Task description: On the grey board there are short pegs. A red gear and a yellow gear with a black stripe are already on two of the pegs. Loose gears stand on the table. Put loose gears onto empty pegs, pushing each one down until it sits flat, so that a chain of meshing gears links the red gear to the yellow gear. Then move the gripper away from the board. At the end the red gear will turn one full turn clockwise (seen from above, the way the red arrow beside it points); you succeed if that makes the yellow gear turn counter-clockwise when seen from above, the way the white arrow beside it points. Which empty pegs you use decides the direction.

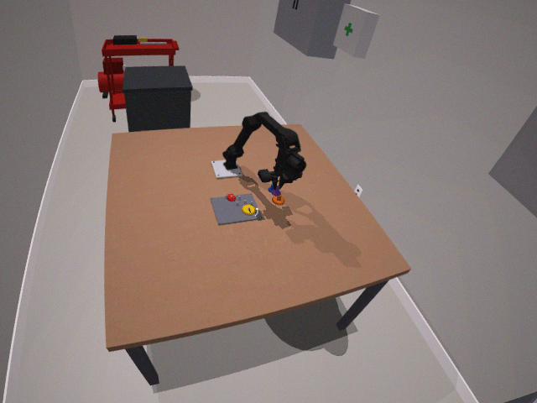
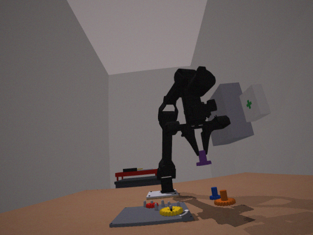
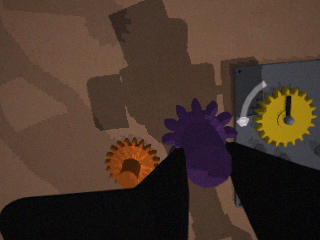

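Right now the red gear is 15 cm to the right of my gripper tip, 14 cm below it and 14 cm behind it. Also, from my gripper tip: white arrow: 15 cm below, 7 cm to the right, 2 cm behind; then orange gear: 14 cm below, 8 cm to the left, 7 cm behind; then purple gear: 1 cm below.
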